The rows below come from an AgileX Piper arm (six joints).
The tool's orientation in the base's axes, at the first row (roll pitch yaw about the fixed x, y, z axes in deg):
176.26, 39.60, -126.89
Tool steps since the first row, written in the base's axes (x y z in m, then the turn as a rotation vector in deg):
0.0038, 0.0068, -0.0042, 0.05, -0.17, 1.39
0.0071, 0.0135, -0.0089, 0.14, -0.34, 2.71
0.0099, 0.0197, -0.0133, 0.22, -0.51, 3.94
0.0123, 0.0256, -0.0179, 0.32, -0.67, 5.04
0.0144, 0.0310, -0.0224, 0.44, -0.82, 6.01
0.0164, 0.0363, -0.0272, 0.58, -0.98, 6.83
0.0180, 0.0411, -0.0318, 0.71, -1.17, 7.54
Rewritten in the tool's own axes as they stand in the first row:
-0.0033, 0.0005, 0.0082, -0.80, -0.07, -1.15
-0.0059, 0.0013, 0.0166, -1.58, -0.17, -2.22
-0.0082, 0.0023, 0.0243, -2.30, -0.27, -3.24
-0.0101, 0.0035, 0.0318, -2.95, -0.39, -4.14
-0.0115, 0.0046, 0.0390, -3.53, -0.52, -4.93
-0.0126, 0.0057, 0.0462, -4.02, -0.69, -5.60
-0.0134, 0.0068, 0.0529, -4.41, -0.87, -6.20

